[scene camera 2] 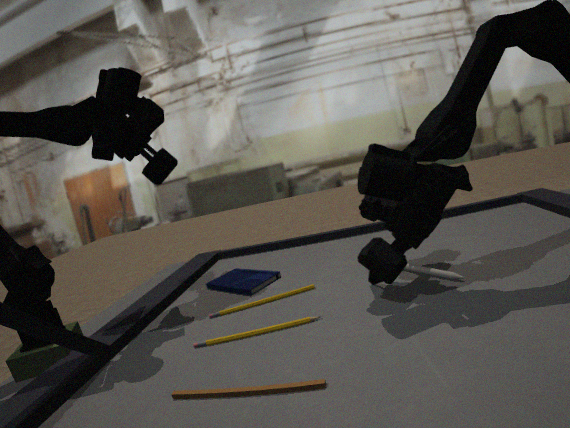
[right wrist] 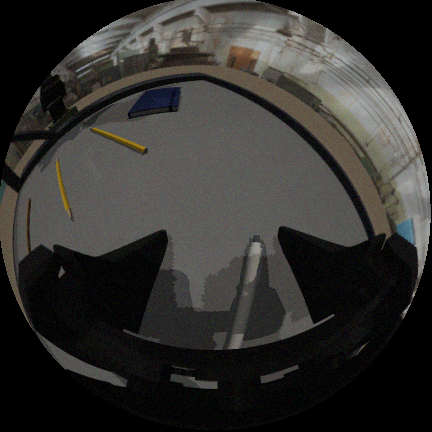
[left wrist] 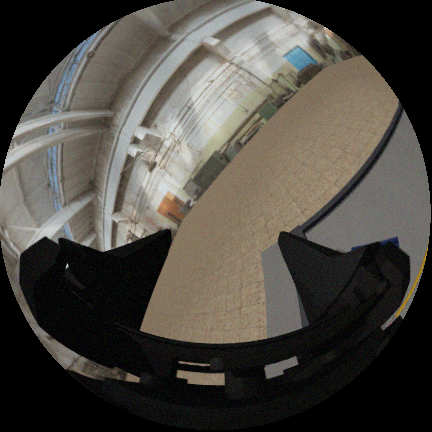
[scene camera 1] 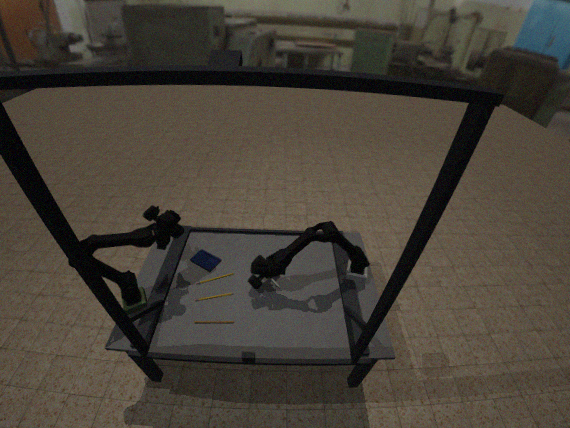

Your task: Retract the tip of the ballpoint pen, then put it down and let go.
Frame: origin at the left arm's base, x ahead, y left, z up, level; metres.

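Seen in the pictures: left gripper, fingertip midpoint: [scene camera 2: 146, 149] [left wrist: 226, 236]; right gripper, fingertip midpoint: [right wrist: 223, 234]; left arm's base, origin of the base link: [right wrist: 60, 115] [scene camera 1: 133, 298]; right arm's base, origin of the base link: [scene camera 1: 357, 268].
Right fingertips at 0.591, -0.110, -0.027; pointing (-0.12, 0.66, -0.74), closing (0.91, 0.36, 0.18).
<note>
Pixels of each thing's top centre, then the offset from my right fingertips to it, as dx, dy, dz.
- white ballpoint pen, middle of its top: [right wrist: 245, 322] [scene camera 2: 426, 266] [scene camera 1: 271, 277] +0.041, -0.061, +0.001
- blue notebook, middle of its top: [scene camera 2: 241, 277] [right wrist: 157, 95] [scene camera 1: 205, 259] -0.210, +0.207, -0.001
- orange-brown stick, middle of its top: [scene camera 2: 243, 389] [scene camera 1: 213, 321] -0.296, -0.152, -0.006
The white ballpoint pen [scene camera 1: 274, 282] [scene camera 2: 435, 272] [right wrist: 248, 285] lies on the grey table. In scene camera 2 its tapered end points right and its other end is hidden behind my right gripper [scene camera 2: 382, 261] [right wrist: 222, 232]. In the right wrist view its dark, narrow end shows between the open fingers, nearer the finger at the right of the picture; its lower end is hidden by the gripper body. I cannot tell whether the tip is out. My right gripper is open and empty, low over the pen. My left gripper [scene camera 2: 160, 166] [left wrist: 226, 236] is open and empty, raised high at the left.
A blue notebook [scene camera 1: 205, 260] [scene camera 2: 244, 281] [right wrist: 155, 101] lies left of the pen. Two yellow pencils [scene camera 2: 262, 301] [scene camera 2: 257, 331] and an orange-brown stick [scene camera 2: 250, 389] lie in front of it. Dark frame posts [scene camera 1: 425, 220] [scene camera 1: 45, 200] rise at the table's sides.
</note>
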